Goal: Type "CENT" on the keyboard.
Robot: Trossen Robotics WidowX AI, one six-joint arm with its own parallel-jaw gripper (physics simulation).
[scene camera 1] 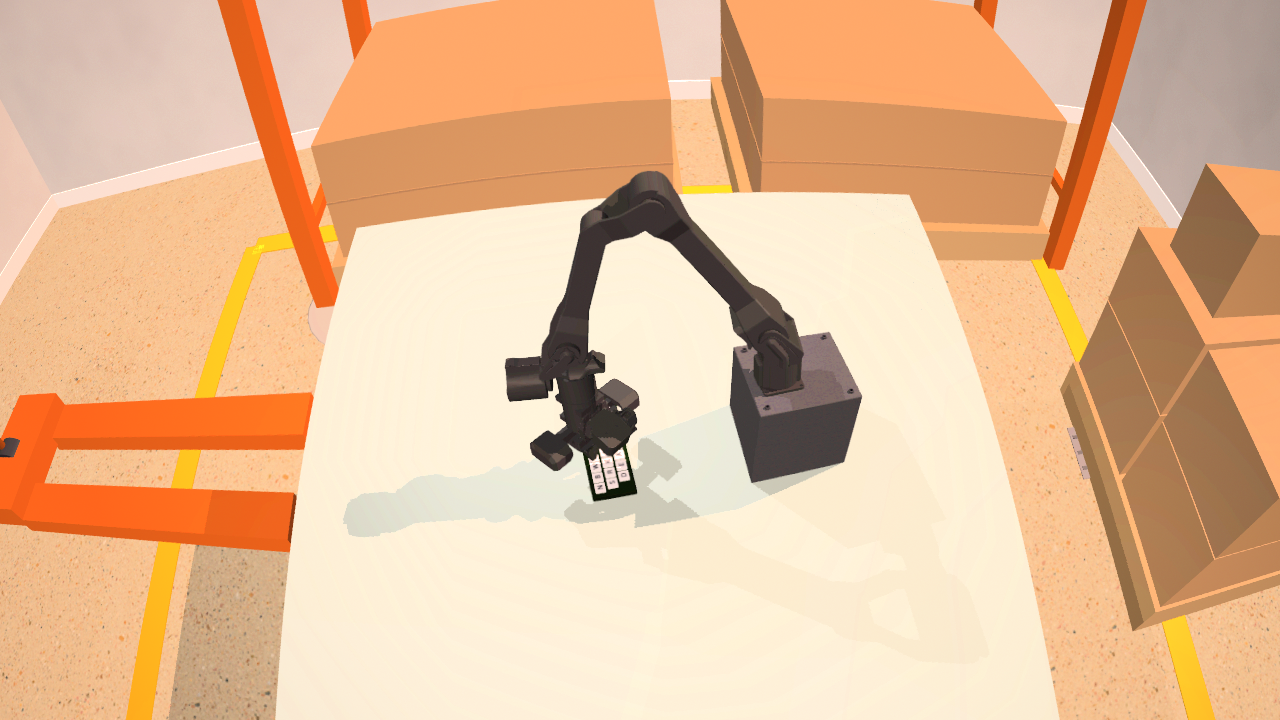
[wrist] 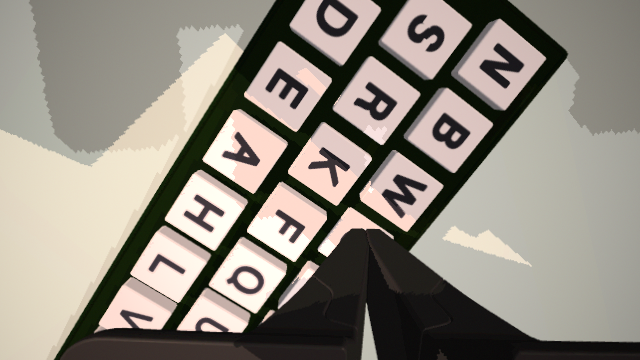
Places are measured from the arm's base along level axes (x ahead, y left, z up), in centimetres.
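Where they show: gripper, between the fingertips: (scene camera 1: 592,458) (wrist: 364,242); arm's base, origin of its link: (scene camera 1: 778,379).
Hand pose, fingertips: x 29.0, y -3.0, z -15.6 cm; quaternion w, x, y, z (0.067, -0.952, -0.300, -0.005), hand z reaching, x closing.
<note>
Each offset is from my fingertips to the centre of the thing. Level surfaces: height alone.
The dark green keyboard @(dx -2.2, dy -3.3, dz -0.4 cm) (scene camera 1: 614,495) (wrist: 542,55) with white letter keys lies on the table, partly under the arm in the scene view. In the wrist view, the N key @(dx -0.2, dy +6.0, dz +0.2 cm) (wrist: 501,66) is near its upper right corner and the E key @(dx -4.3, dy +2.4, dz +0.2 cm) (wrist: 288,88) is on the left row. The B key @(dx -0.2, dy +3.9, dz +0.2 cm) (wrist: 450,131) and W key @(dx -0.2, dy +1.9, dz +0.2 cm) (wrist: 406,192) follow N down the right row. My gripper (wrist: 364,242) is shut and empty. Its tips overlap the key @(dx -0.2, dy -0.2, dz -0.2 cm) (wrist: 350,225) just below W and hide its letter. Whether they touch it cannot be told. The C and T letters are not readable.
The arm's dark base block (scene camera 1: 796,438) stands on the pale table @(dz -1.2 cm) (scene camera 1: 429,626), right of the keyboard. Large cardboard boxes (scene camera 1: 501,62) (scene camera 1: 895,53) stand behind the table. Orange forks (scene camera 1: 179,420) are at the left, and stacked boxes (scene camera 1: 1199,429) are at the right.
</note>
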